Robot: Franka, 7 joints.
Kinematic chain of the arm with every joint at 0, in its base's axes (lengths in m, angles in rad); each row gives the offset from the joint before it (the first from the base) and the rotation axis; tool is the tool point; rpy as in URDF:
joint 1: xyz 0 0 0.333 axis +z
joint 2: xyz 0 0 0 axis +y
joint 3: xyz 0 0 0.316 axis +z
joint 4: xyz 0.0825 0 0 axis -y
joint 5: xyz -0.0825 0 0.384 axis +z
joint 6: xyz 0 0 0 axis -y
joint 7: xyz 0.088 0 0 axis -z
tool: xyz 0 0 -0.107 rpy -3.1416 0 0
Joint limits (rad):
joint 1: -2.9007..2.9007
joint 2: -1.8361..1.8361
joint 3: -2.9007..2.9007
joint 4: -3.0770..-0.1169
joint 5: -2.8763..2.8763
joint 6: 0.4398..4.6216
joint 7: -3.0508..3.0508
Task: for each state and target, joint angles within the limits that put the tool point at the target. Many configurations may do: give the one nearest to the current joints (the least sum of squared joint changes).
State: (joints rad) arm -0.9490 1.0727 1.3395 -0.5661 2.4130 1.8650 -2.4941
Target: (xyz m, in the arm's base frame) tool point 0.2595 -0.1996 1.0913
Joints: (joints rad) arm -0.9454 0.4630 1.4200 -0.3159 2.3639 1.6294 -2.4941
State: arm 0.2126 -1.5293 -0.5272 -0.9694 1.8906 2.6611 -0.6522
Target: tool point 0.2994 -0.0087 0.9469
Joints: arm 0.4901 -0.6834 -0.2037 -1.7173 1.9334 2.6581 -0.6522
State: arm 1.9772 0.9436 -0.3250 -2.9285 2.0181 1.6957 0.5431
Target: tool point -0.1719 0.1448 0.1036
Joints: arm 2.0749 0.4575 -0.1077 -2.9767 1.9247 1.4258 0.5431
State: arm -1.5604 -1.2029 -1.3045 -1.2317 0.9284 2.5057 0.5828
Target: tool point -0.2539 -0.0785 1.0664
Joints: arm -1.3511 -0.7015 -0.5161 -1.2597 0.9401 2.3528 0.5828
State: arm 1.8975 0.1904 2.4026 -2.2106 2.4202 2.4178 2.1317
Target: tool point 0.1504 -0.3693 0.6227
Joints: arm 2.2397 0.6887 2.9007 -2.4274 2.4074 2.3816 2.1317
